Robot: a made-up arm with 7 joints.
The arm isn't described. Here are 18 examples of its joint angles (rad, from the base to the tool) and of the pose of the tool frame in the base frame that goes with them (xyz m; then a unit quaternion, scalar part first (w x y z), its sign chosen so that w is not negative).
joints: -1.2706 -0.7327 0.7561 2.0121 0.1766 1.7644 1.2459
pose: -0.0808 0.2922 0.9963 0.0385 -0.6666 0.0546 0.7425
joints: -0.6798 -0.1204 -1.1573 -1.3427 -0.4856 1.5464 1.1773
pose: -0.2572 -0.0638 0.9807 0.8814 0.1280 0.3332 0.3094
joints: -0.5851 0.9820 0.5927 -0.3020 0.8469 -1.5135 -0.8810
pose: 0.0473 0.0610 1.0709 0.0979 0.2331 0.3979 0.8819
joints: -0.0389 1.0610 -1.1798 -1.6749 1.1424 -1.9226 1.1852
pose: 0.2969 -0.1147 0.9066 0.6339 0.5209 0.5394 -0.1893
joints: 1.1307 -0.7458 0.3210 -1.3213 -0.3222 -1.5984 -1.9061
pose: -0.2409 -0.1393 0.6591 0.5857 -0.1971 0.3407 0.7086
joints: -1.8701 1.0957 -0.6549 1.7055 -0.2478 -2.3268 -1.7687
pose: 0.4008 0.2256 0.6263 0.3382 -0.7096 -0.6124 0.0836
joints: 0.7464 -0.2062 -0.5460 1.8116 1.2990 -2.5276 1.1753
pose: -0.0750 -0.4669 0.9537 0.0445 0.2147 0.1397 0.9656
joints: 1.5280 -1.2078 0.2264 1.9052 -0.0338 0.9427 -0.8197
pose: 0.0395 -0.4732 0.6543 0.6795 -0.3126 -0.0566 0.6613
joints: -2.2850 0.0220 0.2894 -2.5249 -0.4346 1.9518 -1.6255
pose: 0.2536 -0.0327 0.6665 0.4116 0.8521 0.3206 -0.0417
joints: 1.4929 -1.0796 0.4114 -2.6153 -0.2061 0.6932 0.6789
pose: -0.0488 -0.3466 0.5824 0.1425 -0.0449 -0.8040 0.5756
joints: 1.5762 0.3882 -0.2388 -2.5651 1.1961 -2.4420 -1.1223
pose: 0.1770 -0.2924 0.8198 0.5562 0.1743 -0.7638 0.2773
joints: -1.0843 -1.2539 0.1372 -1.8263 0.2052 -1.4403 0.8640
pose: -0.2005 0.2191 0.6894 0.0406 -0.6387 0.6050 0.4736
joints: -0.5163 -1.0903 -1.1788 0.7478 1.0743 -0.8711 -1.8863
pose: -0.2749 0.0929 0.9296 0.2615 0.9010 -0.0372 -0.3442
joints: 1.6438 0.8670 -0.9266 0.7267 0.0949 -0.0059 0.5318
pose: 0.0678 -0.3702 0.8658 0.2602 -0.3067 -0.1199 -0.9077
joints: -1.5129 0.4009 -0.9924 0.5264 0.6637 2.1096 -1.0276
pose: 0.0513 0.0660 0.9908 0.5536 0.4358 -0.7091 0.0272
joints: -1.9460 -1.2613 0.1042 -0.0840 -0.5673 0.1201 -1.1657
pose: 0.4414 0.3830 0.4419 0.6487 0.6787 0.1231 0.3216
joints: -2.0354 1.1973 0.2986 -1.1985 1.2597 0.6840 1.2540
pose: 0.2190 -0.0510 0.9395 0.7870 0.0447 -0.5922 0.1672
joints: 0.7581 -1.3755 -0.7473 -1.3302 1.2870 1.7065 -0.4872
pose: -0.4314 -0.5505 0.8103 0.0566 -0.5636 0.6288 -0.5327
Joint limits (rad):
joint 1: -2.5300..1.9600
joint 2: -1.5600..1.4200
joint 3: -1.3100..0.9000
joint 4: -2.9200..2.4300
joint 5: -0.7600..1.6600
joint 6: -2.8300..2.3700
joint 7: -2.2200..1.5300
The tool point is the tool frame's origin. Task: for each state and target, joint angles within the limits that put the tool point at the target. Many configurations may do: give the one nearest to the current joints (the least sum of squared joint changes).
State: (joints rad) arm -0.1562 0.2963 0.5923 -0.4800 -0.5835 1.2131 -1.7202
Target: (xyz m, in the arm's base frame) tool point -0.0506 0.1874 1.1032
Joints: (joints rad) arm -0.7272 0.4409 0.5874 -0.4234 -0.2147 1.3177 -1.6444
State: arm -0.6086 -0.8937 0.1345 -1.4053 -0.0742 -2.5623 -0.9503
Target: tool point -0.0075 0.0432 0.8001
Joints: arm -0.6912 -0.6878 0.4687 -1.8100 -0.0982 -2.6516 -1.0336
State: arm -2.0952 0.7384 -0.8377 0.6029 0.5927 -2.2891 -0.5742
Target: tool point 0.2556 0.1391 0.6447
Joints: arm -2.4085 0.7136 -0.9359 0.7513 0.5328 -2.1624 -0.6289
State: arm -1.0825 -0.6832 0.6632 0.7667 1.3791 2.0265 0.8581
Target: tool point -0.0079 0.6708 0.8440
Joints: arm -1.6781 -0.9298 0.0223 0.9792 1.6600 1.9147 1.0045
